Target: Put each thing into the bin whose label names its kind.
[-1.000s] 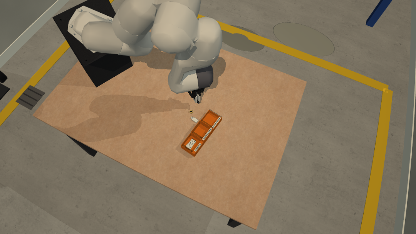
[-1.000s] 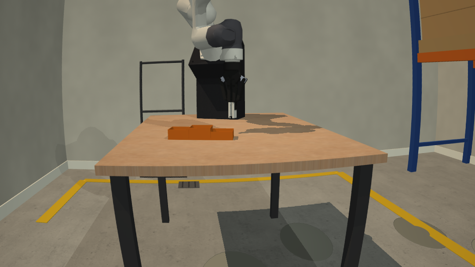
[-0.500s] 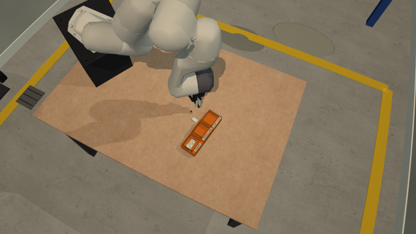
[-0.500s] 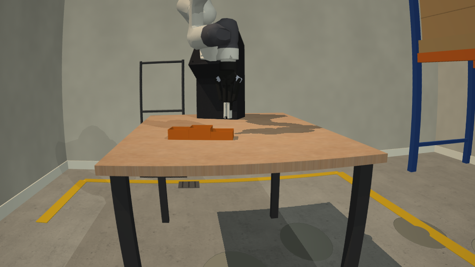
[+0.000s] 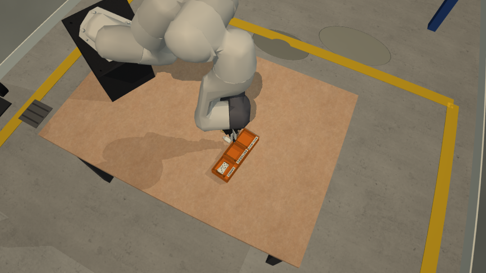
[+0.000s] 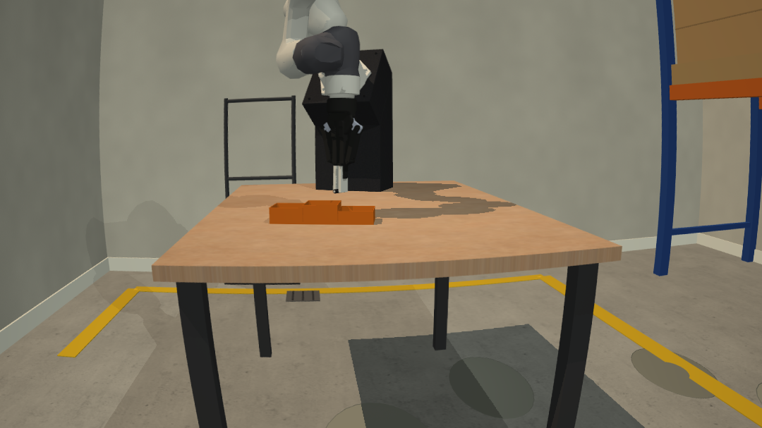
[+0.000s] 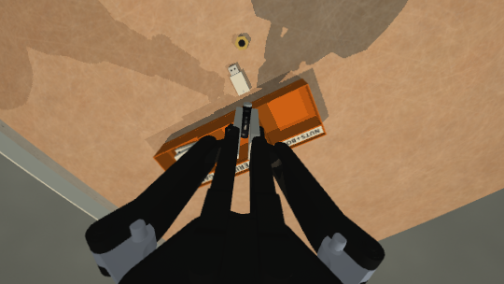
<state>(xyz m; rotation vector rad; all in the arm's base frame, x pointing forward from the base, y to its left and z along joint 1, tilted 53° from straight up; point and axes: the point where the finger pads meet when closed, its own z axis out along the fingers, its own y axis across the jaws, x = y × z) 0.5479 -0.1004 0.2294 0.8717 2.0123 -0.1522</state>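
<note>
My hand is 100 mm above the white USB stick, 30 mm past it and 20 mm to the right of it. From my hand the other things lie so: black battery: 30 mm below; brass nut: 100 mm below, 60 mm to the left, 50 mm behind.
</note>
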